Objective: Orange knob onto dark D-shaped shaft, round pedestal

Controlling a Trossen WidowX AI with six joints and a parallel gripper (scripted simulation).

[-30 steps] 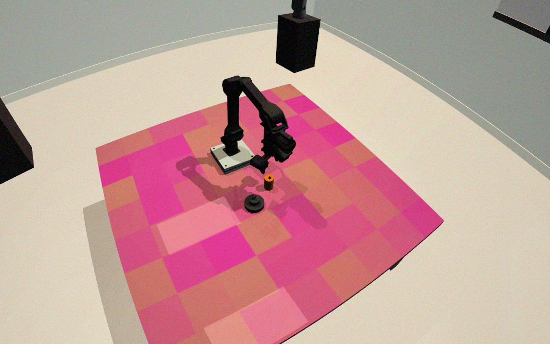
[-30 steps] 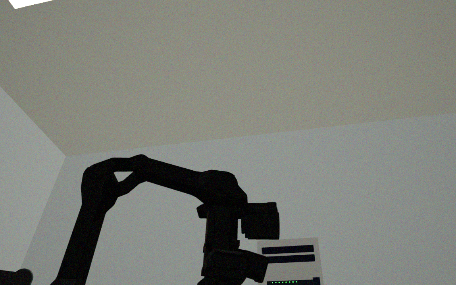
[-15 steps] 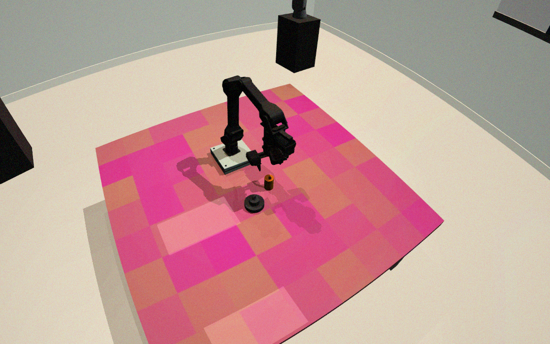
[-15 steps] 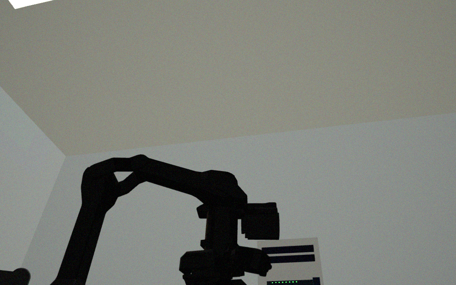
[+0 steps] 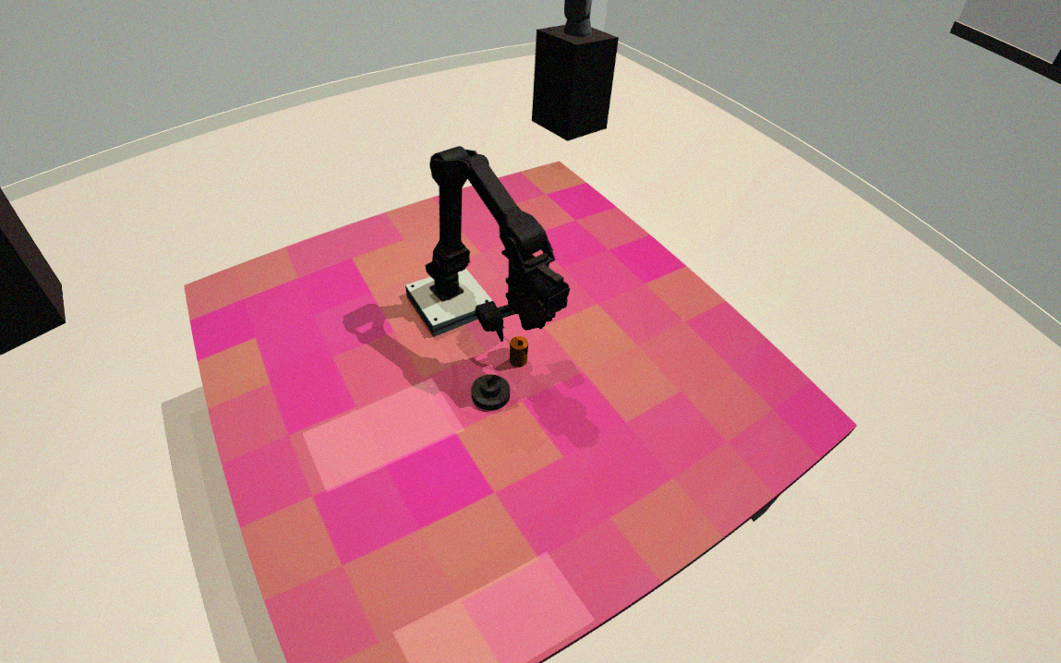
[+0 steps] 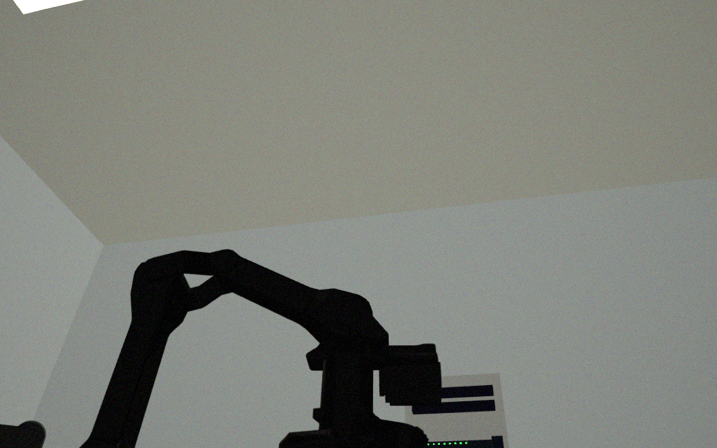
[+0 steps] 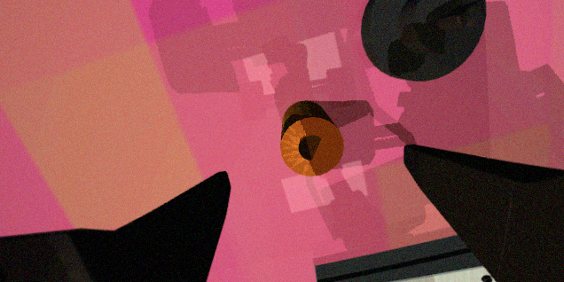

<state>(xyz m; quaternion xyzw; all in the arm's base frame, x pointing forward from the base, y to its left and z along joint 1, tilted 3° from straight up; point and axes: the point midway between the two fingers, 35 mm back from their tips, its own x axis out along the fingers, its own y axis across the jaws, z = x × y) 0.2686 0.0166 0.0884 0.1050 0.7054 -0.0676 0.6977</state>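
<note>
My gripper tip is 6 cm above the orange knob. From my gripper tip the other things lie so: round dark pedestal: 4 cm ahead, 11 cm to the right, 6 cm below.
</note>
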